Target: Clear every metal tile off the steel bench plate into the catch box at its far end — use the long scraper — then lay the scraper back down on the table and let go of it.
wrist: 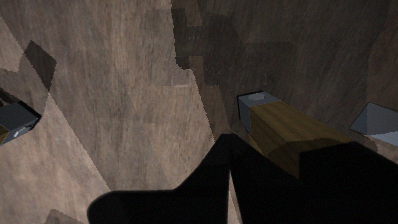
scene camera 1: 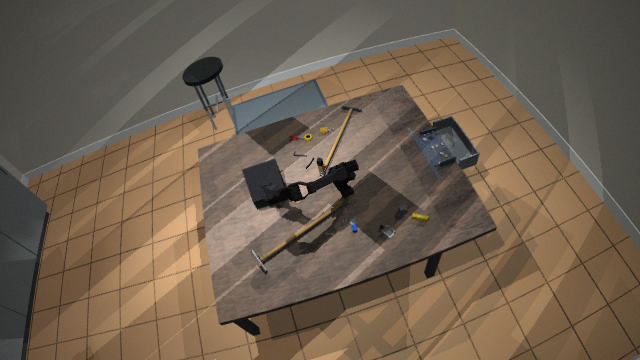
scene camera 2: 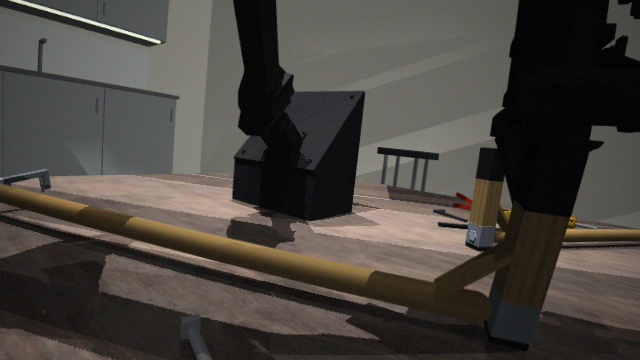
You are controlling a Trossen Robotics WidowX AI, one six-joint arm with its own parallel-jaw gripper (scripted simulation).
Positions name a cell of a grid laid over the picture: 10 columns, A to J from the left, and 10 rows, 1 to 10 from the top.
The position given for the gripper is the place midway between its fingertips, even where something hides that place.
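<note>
The gripper (wrist: F7); long scraper (scene camera 2: I5).
</note>
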